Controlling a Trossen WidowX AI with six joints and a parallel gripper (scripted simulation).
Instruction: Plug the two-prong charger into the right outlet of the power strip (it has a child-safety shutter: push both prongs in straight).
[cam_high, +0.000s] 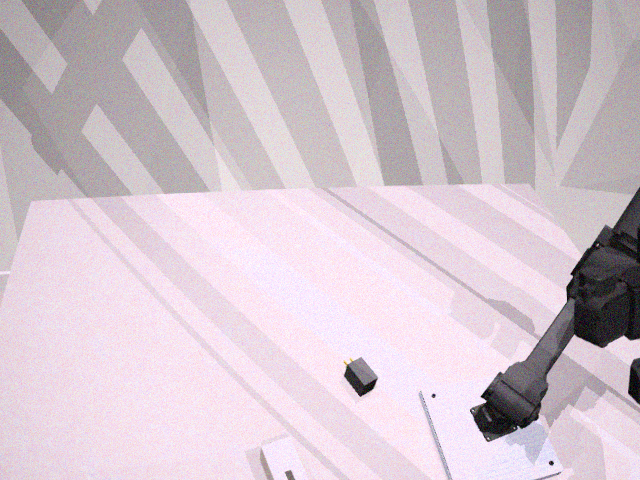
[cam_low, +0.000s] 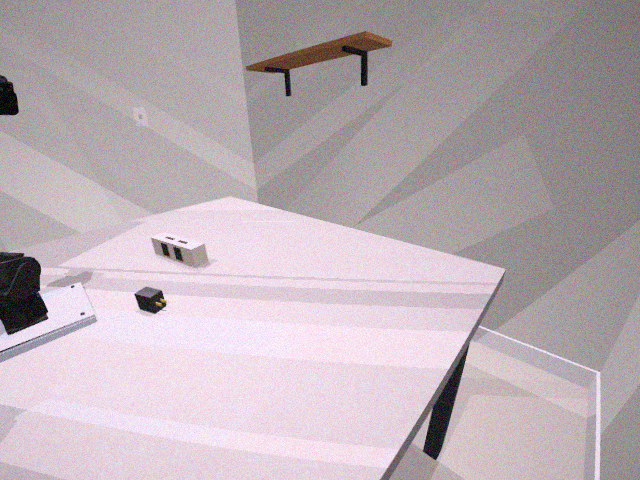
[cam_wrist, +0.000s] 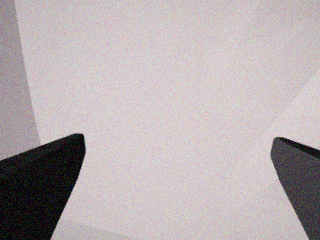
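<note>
Right now my gripper tip is 48 cm above the dark grey charger, 33 cm to the left of it and 10 cm short of it.
</note>
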